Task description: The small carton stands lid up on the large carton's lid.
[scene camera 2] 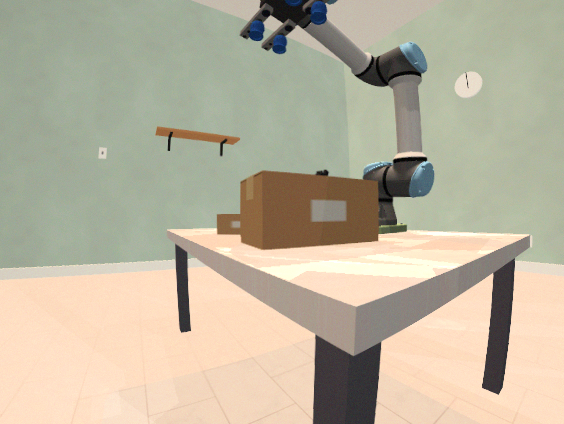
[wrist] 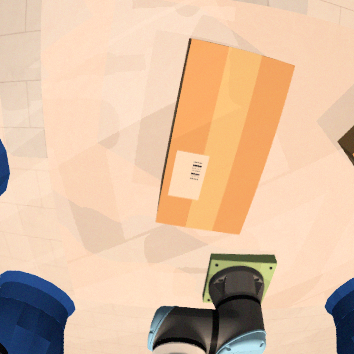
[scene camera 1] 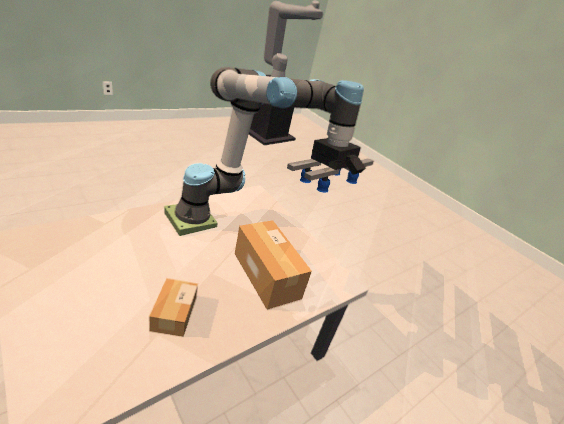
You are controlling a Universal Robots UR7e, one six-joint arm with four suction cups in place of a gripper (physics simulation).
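Frame: origin at the arm's base, x back, y right, z up, level; centimetres.
Where they show: end effector, tool point: (scene camera 2: 285,27) (wrist: 207,251) (scene camera 1: 329,181); arm's base, origin of the base link: (wrist: 235,284) (scene camera 1: 192,213).
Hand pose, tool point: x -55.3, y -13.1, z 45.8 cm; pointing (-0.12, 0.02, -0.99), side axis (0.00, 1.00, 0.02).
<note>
Things, the pixels of their top centre, and the offset from my tool point.
- small carton, middle of its top: (scene camera 1: 175,298) (scene camera 2: 242,214) dx +13.0, dy +43.0, dz -41.8 cm
- large carton, middle of its top: (wrist: 220,149) (scene camera 2: 310,180) (scene camera 1: 273,247) dx +11.1, dy +4.9, dz -34.2 cm
The small carton (scene camera 1: 172,300) (scene camera 2: 228,224) lies flat on the table, lid with white label up, apart from the large carton. A dark corner of it shows at the right edge of the wrist view. The large carton (scene camera 1: 275,247) (scene camera 2: 310,210) (wrist: 225,135) stands on the table, its taped, labelled lid facing up and bare. My gripper (scene camera 1: 330,177) (scene camera 2: 287,22) hangs high above table level, beyond the large carton in scene camera 1. Its blue suction cups point down and hold nothing. In the wrist view, parts of the cups show at the left and right edges.
The table (scene camera 1: 240,357) (scene camera 2: 275,290) (wrist: 100,125) carries my arm's green base plate (scene camera 1: 182,230) (wrist: 270,259) behind the cartons. A dark pedestal (scene camera 1: 272,122) with a grey jointed column stands on the floor behind the arm. A wall shelf (scene camera 2: 197,135) shows in scene camera 2.
</note>
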